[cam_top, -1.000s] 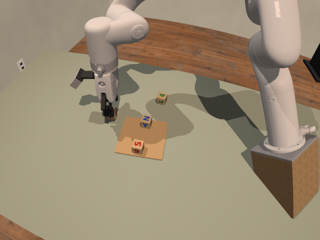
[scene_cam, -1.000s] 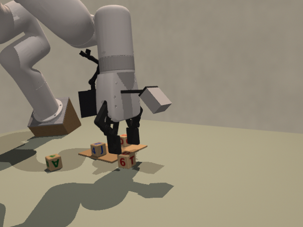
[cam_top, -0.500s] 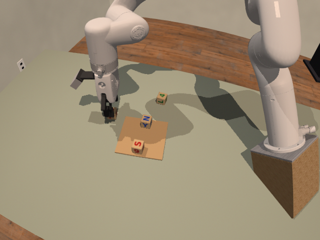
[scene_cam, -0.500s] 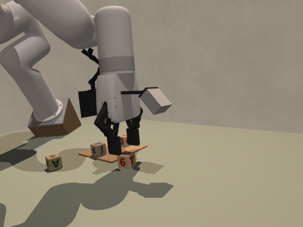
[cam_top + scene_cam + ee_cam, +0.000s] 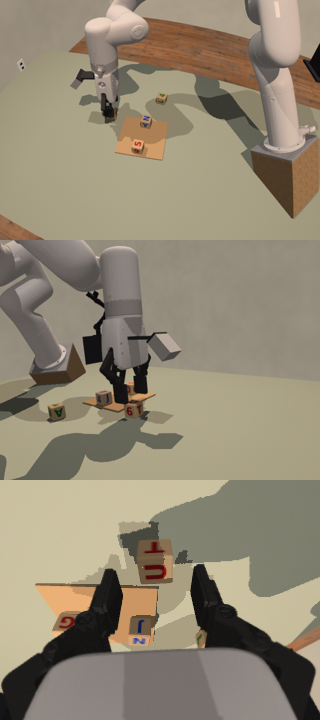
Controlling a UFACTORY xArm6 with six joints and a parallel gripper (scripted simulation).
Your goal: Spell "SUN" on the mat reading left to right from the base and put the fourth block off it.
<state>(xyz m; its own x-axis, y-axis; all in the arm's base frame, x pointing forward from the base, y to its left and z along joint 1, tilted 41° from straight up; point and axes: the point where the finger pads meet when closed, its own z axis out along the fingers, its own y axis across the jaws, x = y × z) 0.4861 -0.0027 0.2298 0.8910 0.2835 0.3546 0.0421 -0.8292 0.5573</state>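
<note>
The U block lies 40 mm below my hand. Round my hand: tan mat (110 mm behind, 70 mm to the left, 50 mm below); then N block (120 mm behind, 40 mm below, 20 mm to the left); then S block (120 mm to the left, 100 mm behind, 40 mm below).
</note>
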